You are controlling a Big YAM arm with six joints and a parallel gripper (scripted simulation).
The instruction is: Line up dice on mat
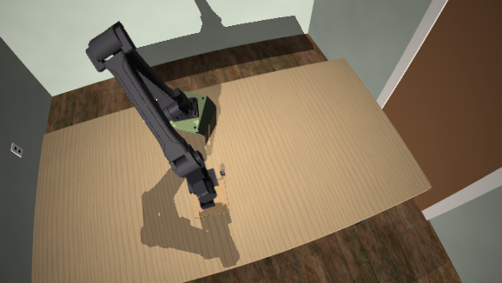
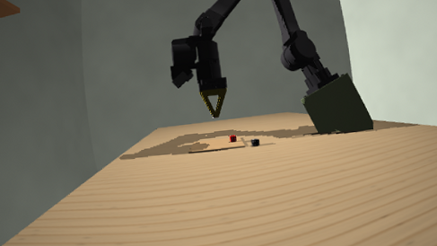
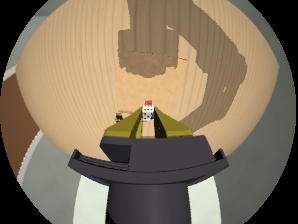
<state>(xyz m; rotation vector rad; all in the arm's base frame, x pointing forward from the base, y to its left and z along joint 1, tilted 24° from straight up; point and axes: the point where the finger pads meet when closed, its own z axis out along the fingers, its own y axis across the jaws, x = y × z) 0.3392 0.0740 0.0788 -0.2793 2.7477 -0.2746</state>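
The tan mat is 1 cm ahead of my hand and 8 cm below it. From my hand the other things lie so: white die right at my hand; then black die 9 cm behind, 6 cm to the left, 8 cm below; then red die 4 cm behind, 1 cm to the right, 7 cm below.
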